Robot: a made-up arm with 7 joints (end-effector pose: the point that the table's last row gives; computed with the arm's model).
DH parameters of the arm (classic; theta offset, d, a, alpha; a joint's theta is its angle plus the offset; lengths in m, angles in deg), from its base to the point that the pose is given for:
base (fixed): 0 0.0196 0.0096 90
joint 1: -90 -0.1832 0.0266 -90
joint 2: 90 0.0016 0.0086 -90
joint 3: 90 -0.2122 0.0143 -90
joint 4: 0 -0.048 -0.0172 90
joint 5: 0 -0.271 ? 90
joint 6: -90 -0.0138 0.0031 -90
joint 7: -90 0.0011 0.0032 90
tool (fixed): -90 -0.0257 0 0
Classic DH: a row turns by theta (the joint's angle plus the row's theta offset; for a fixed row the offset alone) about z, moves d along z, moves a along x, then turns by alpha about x.
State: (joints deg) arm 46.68 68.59 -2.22 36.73 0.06 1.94 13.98
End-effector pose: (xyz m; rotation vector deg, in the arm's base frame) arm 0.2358 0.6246 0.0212 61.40 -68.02 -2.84
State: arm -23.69 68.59 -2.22 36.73 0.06 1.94 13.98
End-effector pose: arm 0.0871 0.6246 -0.1929 45.43 -4.02 -35.27
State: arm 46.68 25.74 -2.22 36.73 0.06 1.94 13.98
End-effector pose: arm 0.4276 0.4137 -0.1597 16.35 -78.34 -9.02
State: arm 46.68 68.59 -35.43 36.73 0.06 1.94 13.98
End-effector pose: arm 0.2880 0.5922 -0.0440 58.30 -44.40 -29.73
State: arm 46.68 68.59 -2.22 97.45 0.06 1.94 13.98
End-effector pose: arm 0.2565 0.3681 0.1818 69.93 -110.83 -50.79
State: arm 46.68 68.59 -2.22 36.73 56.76 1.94 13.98
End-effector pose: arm 0.2595 0.6018 0.0289 22.05 -103.45 31.96
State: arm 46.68 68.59 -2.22 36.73 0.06 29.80 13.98
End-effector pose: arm 0.2276 0.6289 0.0108 54.11 -46.90 16.12
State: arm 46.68 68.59 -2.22 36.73 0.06 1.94 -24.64
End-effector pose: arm 0.2226 0.6279 0.0316 94.81 -70.67 21.50
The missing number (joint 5, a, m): 0.0293
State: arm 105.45 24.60 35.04 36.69 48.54 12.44 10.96
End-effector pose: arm 0.3479 0.4734 0.2514 -71.39 -141.01 50.76
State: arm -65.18 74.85 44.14 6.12 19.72 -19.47 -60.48
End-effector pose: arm -0.1026 0.6737 -0.0008 141.23 -14.76 -2.90
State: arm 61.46 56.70 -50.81 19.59 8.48 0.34 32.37
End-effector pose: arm 0.3314 0.5761 -0.0818 33.45 -41.15 -29.82
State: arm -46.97 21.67 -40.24 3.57 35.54 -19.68 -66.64
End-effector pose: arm -0.3176 0.4075 -0.3164 78.59 13.72 -28.63
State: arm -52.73 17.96 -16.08 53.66 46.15 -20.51 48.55
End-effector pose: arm -0.1605 0.2517 -0.3998 -44.80 -26.20 13.26
